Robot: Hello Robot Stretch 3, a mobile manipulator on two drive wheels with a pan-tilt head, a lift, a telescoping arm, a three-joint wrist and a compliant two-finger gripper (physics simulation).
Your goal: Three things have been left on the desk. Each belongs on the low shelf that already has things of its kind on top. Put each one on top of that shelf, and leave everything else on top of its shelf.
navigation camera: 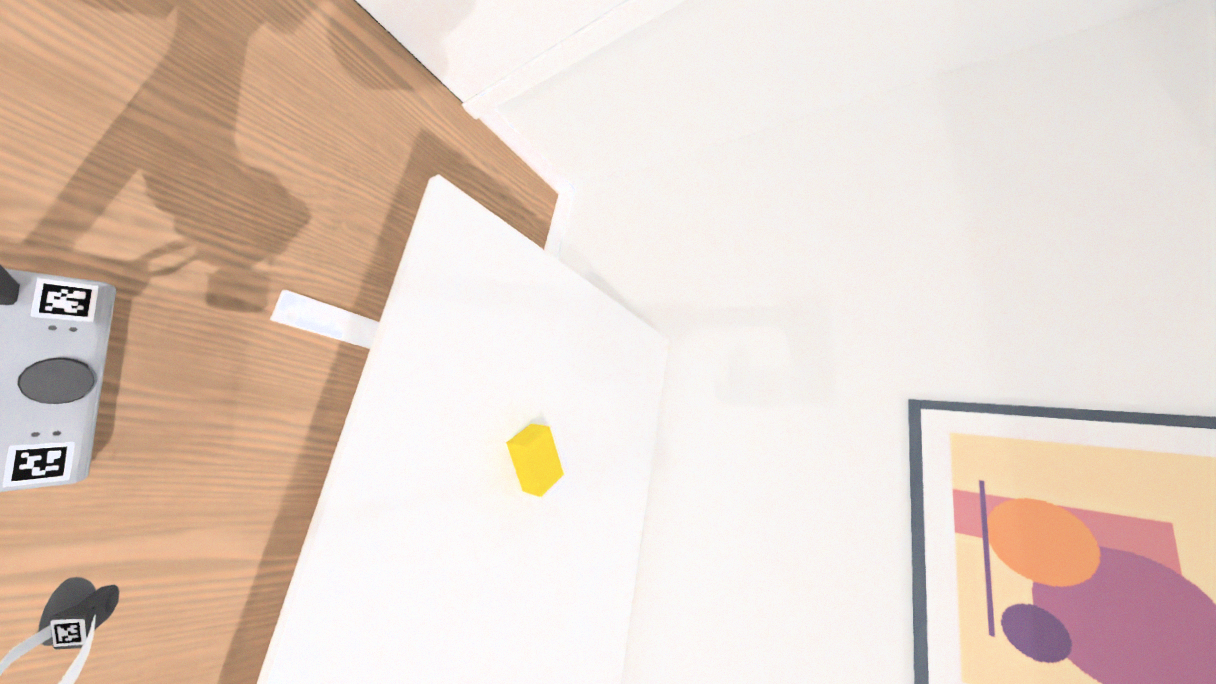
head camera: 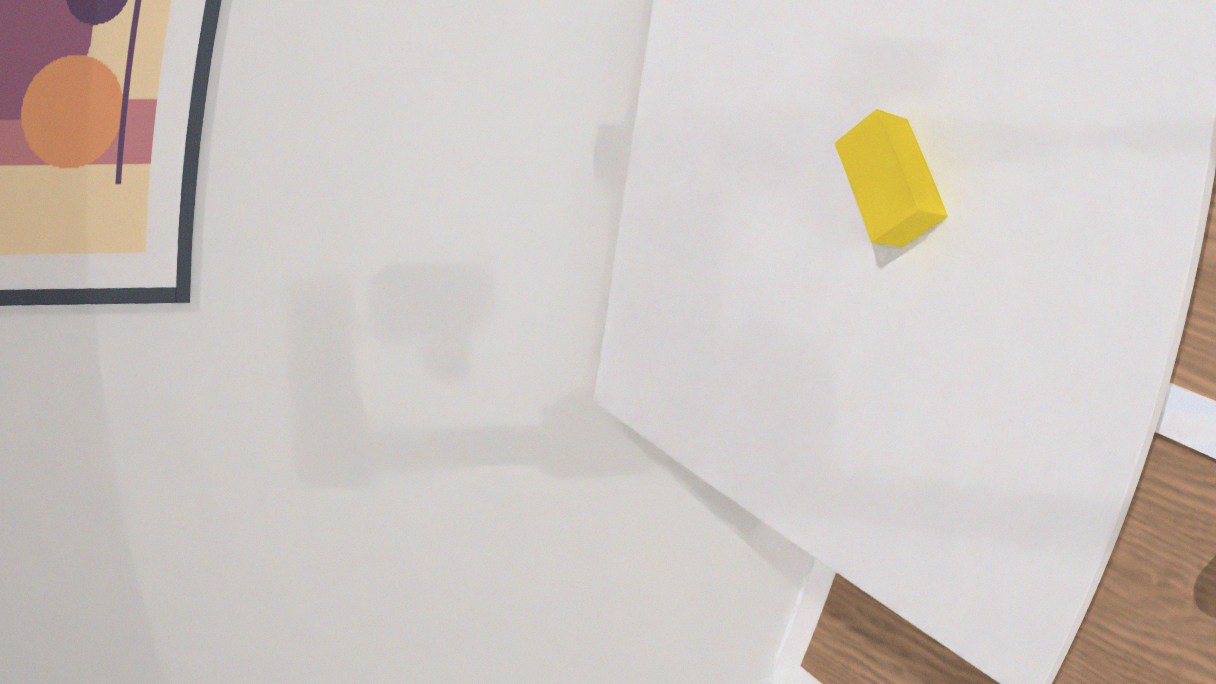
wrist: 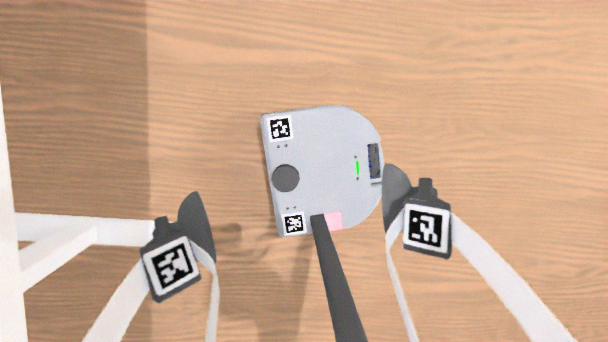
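Seen in the pictures: gripper, fingertip midpoint: [wrist: 296,202]; robot's base, origin of the base link: [navigation camera: 58,376] [wrist: 286,166].
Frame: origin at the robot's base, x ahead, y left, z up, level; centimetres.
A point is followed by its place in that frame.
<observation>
A yellow block [head camera: 888,180] @[y -9.5, x 49.6, z 76.6 cm] [navigation camera: 535,459] @[y -9.4, x 48.8, z 76.6 cm] lies on the white desk [head camera: 722,340] @[y 6.1, x 77.7, z 72.1 cm] [navigation camera: 476,340] @[y 9.7, x 38.9, z 72.1 cm], near the wall side in the navigation camera view. My gripper [wrist: 296,202] @[y -12.7, x -2.1, z 76.5 cm] is open, its two fingers wide apart with nothing between them. It hangs over the floor beside the desk, above my own base in the wrist view. Part of the gripper also shows at the lower left of the navigation camera view, apart from the desk and the block. The low shelves do not show in these views.
My grey base [navigation camera: 55,340] @[y 6.5, x -0.5, z 15.9 cm] [wrist: 325,165] @[y -1.9, x -10.5, z 16.0 cm] stands on the wooden floor [navigation camera: 212,527] @[y -33.7, x 23.7, z 0.1 cm] [wrist: 450,75] @[y -20.9, x -53.4, z 0.1 cm]. A white desk leg [navigation camera: 323,319] [wrist: 85,229] @[y 9.2, x 61.1, z 6.2 cm] reaches out beside it. A wall with a framed picture [head camera: 182,212] @[y -7.7, x 103.7, z 129.7 cm] [navigation camera: 916,510] @[y -18.4, x 101.1, z 128.9 cm] stands behind the desk.
</observation>
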